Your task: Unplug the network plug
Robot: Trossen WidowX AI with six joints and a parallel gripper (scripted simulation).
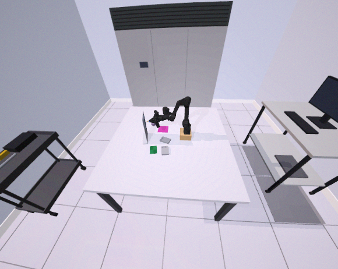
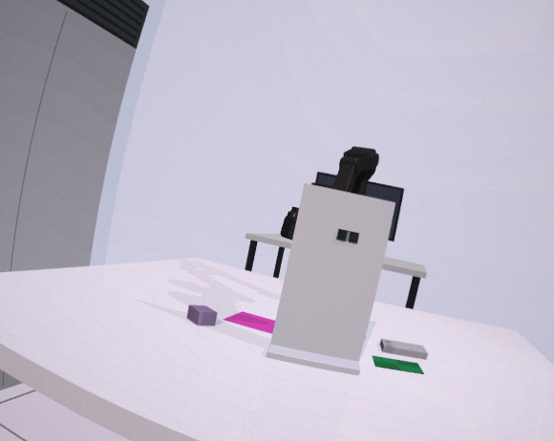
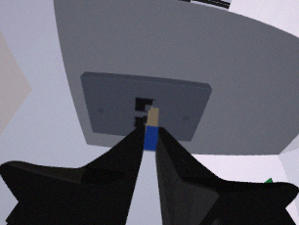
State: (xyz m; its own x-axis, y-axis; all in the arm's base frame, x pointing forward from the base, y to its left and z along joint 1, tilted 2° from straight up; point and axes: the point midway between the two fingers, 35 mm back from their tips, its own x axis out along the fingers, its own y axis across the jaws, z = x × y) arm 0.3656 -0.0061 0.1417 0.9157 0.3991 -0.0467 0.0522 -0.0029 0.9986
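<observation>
My gripper tip is now 230 mm above the magenta marked square, 150 mm to the left of it and 120 mm past it. Round my gripper tip: green flat card 230 mm below, 170 mm to the left, 40 mm behind; then white panel 90 mm below, 50 mm ahead, 20 mm to the left.
</observation>
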